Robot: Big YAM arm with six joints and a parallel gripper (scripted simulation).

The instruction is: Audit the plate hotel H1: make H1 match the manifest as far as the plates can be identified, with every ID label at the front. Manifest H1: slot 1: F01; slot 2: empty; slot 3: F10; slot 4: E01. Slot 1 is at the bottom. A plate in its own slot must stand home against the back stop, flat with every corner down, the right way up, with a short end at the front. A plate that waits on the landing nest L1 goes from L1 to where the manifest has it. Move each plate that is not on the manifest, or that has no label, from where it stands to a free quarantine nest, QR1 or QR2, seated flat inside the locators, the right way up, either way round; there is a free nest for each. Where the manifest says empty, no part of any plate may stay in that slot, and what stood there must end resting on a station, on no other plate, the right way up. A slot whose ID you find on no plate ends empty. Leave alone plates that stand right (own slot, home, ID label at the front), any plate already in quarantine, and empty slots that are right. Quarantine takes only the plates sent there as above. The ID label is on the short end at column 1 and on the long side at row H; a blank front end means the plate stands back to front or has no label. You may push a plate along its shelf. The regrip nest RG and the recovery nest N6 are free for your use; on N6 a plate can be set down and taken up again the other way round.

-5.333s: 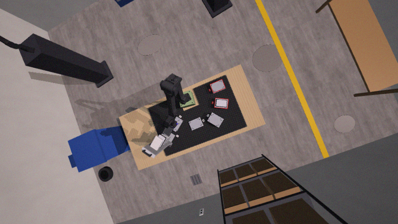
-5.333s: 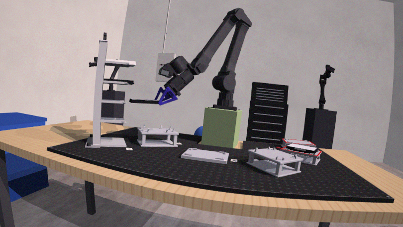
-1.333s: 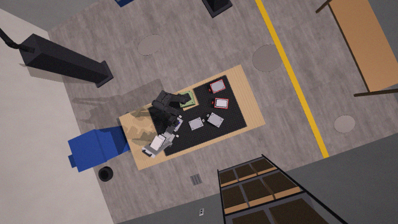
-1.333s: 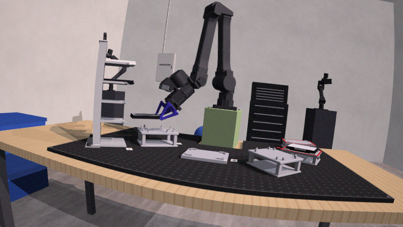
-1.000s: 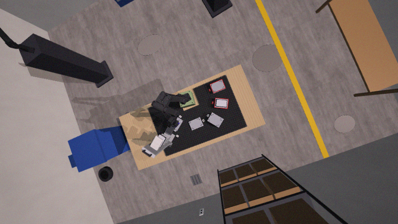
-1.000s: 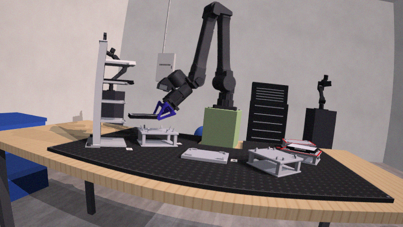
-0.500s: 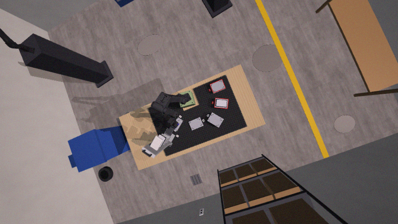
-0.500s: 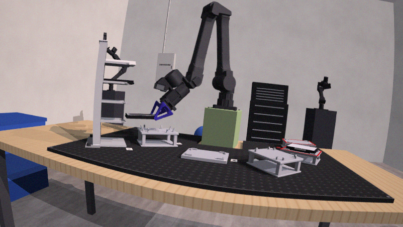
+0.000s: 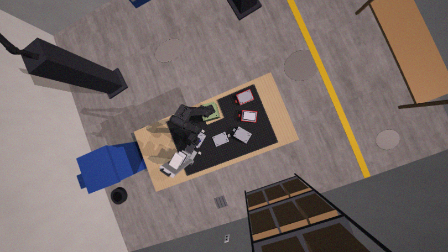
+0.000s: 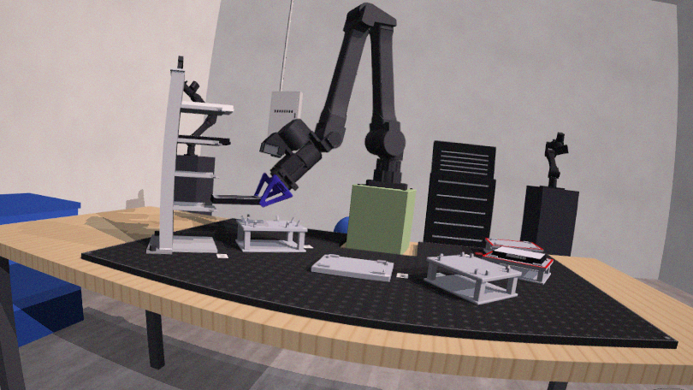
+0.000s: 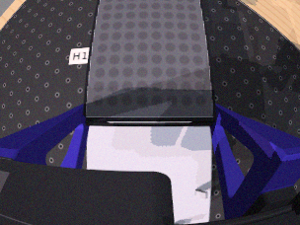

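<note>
The regrip nest RG lies 2 cm behind my hand, 3 cm to the left of it and 6 cm below it. From my hand the other things lie so: hotel base 9 cm ahead, 16 cm to the right, 11 cm below; then RG label 7 cm behind, 12 cm to the left, 12 cm below; then H1 tag 14 cm ahead, 4 cm to the right, 12 cm below.
</note>
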